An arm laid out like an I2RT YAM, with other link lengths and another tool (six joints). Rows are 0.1 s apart.
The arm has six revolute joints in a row. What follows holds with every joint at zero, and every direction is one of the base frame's. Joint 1 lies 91.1 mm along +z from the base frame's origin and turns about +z. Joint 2 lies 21.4 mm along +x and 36.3 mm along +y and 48.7 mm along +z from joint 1 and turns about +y. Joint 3 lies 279.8 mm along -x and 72.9 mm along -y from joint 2 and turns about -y. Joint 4 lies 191.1 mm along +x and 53.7 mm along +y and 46.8 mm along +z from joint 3 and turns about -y. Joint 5 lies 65.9 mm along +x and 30.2 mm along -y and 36 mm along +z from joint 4 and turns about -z. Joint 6 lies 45.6 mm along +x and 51.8 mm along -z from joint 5 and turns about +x. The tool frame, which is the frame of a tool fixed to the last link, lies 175 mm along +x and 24 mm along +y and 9 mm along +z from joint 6; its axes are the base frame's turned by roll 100.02, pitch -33.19 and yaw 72.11 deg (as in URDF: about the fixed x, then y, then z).
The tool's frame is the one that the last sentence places.
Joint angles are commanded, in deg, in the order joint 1, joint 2, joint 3, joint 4, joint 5, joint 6. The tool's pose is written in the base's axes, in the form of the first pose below.
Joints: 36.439 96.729 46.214 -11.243 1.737 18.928
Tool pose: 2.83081 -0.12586 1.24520 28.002 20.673 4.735
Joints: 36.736 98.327 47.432 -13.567 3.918 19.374
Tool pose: 2.83196 -0.07004 1.22612 28.019 19.843 3.890
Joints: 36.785 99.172 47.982 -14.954 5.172 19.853
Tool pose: 2.83385 -0.03705 1.21015 27.978 19.227 3.396
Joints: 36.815 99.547 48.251 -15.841 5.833 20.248
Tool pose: 2.83609 -0.01875 1.19974 27.898 18.856 3.147
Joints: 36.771 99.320 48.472 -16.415 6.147 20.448
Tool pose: 2.83390 -0.01524 1.19368 27.933 18.691 3.268
